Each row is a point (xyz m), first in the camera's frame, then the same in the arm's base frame.
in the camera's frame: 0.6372 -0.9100 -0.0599
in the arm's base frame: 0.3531 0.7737 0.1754
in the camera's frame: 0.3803 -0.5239 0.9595
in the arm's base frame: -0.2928 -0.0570 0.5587
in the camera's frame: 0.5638 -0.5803 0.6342
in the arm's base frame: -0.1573 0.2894 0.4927
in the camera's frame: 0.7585 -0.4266 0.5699
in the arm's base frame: -0.2985 0.4946 0.5528
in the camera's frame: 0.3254 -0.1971 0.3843
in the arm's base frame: -0.4351 0.3626 0.0643
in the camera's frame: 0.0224 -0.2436 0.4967
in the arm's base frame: -0.4029 0.0661 -0.0687
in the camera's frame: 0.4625 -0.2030 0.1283
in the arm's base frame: -0.3647 0.6364 -0.0023
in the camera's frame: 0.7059 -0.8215 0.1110
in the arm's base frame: 0.2147 0.7158 0.3140
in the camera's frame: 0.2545 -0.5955 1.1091
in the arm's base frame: -0.2592 -0.2609 0.5833
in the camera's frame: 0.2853 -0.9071 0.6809
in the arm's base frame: 0.1600 0.0101 0.4039
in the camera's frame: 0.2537 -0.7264 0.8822
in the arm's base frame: -0.0686 -0.1235 0.4675
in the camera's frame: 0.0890 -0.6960 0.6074
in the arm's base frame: -0.0073 -0.0396 0.1629
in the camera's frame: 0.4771 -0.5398 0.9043
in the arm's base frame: -0.2682 0.0462 0.5962
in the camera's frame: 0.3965 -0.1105 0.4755
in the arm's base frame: -0.5489 0.3619 0.1533
